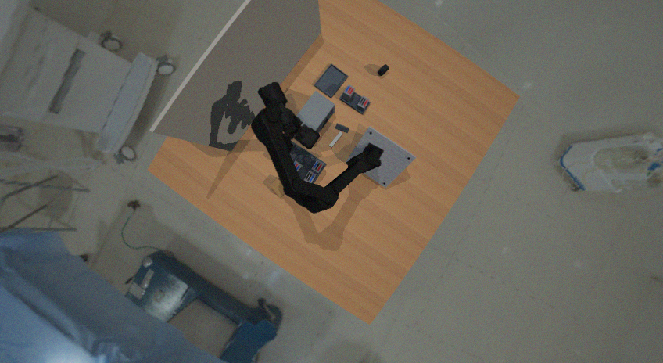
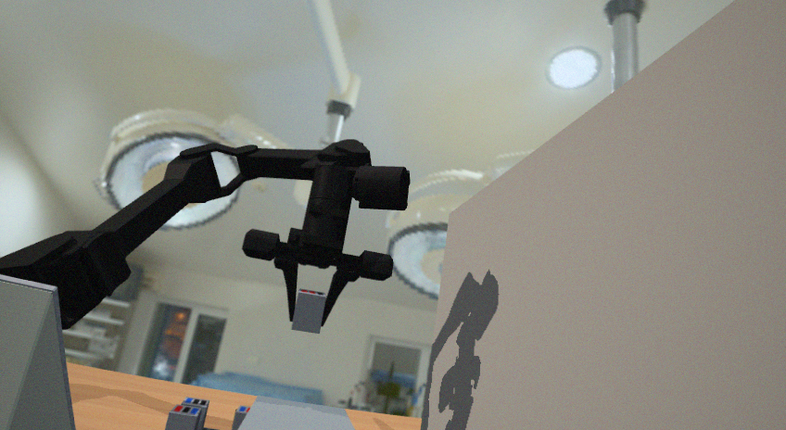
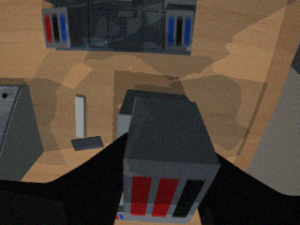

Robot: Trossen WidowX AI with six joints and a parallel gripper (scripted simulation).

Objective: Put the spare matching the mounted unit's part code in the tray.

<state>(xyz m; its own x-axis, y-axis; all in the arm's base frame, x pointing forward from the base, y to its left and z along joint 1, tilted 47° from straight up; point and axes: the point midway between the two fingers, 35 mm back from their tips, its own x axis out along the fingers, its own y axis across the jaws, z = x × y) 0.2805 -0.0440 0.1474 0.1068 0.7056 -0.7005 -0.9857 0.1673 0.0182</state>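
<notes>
Right now my gripper tip is 290 mm to the left of the dark grey tray, 180 mm above it and 20 mm short of it. Also, from my gripper tip: tall beige panel: 230 mm ahead, 140 mm to the right, 40 mm above; small black object: 440 mm to the right, 170 mm behind, 160 mm below; grey mounted unit: 140 mm below, 100 mm to the right.
</notes>
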